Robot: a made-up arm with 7 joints. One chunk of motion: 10 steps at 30 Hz.
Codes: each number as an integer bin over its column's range. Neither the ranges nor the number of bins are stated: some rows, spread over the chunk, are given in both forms.
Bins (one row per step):
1: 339 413 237 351 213 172
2: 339 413 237 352 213 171
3: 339 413 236 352 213 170
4: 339 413 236 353 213 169
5: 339 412 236 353 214 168
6: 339 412 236 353 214 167
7: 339 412 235 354 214 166
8: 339 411 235 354 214 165
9: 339 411 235 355 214 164
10: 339 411 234 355 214 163
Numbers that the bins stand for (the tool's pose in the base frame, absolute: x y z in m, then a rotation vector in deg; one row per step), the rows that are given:
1: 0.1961 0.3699 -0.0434 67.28 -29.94 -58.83
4: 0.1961 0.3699 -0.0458 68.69 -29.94 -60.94
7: 0.1961 0.3675 -0.0481 69.39 -29.24 -63.05
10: 0.1961 0.3652 -0.0505 70.10 -29.24 -65.17
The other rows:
2: 0.1961 0.3699 -0.0434 67.98 -29.94 -59.53
3: 0.1961 0.3699 -0.0458 67.98 -29.94 -60.23
5: 0.1961 0.3675 -0.0458 68.69 -29.24 -61.64
6: 0.1961 0.3675 -0.0458 68.69 -29.24 -62.35
8: 0.1961 0.3652 -0.0481 69.39 -29.24 -63.76
9: 0.1961 0.3652 -0.0481 70.10 -29.24 -64.46

